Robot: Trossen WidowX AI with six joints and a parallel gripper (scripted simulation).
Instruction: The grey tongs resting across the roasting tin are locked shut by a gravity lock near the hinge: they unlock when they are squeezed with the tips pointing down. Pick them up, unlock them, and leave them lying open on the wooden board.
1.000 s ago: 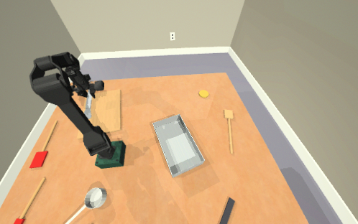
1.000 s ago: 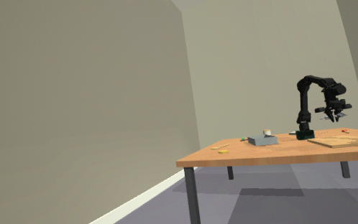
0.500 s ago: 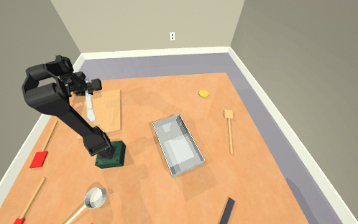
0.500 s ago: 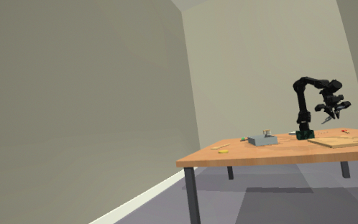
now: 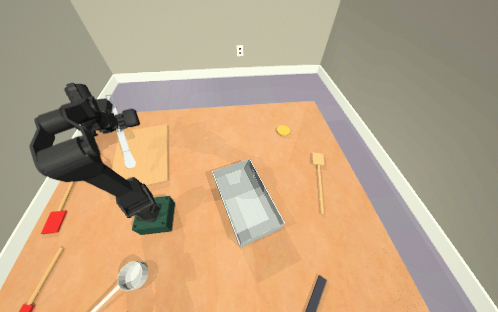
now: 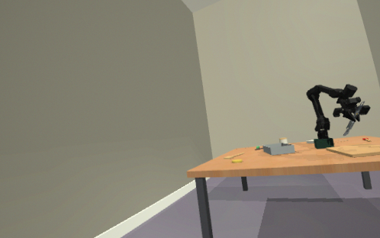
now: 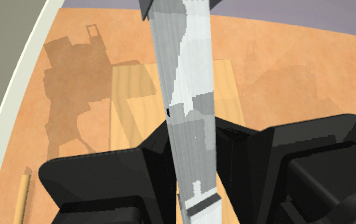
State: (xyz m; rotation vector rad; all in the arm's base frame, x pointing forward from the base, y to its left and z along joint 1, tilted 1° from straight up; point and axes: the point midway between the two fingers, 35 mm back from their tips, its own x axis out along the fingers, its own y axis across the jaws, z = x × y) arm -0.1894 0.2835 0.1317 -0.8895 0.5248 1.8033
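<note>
Now: the wooden board 10 mm ahead of my gripper tip, 20 mm to the right of it and 160 mm below it. Also, from my gripper tip: black bar 710 mm ahead, 600 mm to the right, 170 mm below; roasting tin 530 mm ahead, 200 mm to the right, 140 mm below.
</note>
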